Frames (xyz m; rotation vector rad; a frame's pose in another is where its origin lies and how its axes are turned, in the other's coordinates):
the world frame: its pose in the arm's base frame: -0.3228 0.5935 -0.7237 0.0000 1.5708 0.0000
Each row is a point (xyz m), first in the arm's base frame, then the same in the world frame.
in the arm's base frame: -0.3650 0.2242 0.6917
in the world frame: -1.4154 -0.3693 -0.0422
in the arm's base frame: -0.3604 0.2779 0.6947
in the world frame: -1.4184 -0.3156 -0.0376
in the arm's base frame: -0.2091 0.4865 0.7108
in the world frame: -1.4345 -0.1070 0.1137
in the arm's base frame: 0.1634 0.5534 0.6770
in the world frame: -1.4007 -0.0401 0.4862
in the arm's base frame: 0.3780 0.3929 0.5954
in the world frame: -1.3191 -0.2006 0.7008
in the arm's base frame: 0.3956 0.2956 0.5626
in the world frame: -1.2863 -0.2979 0.7184
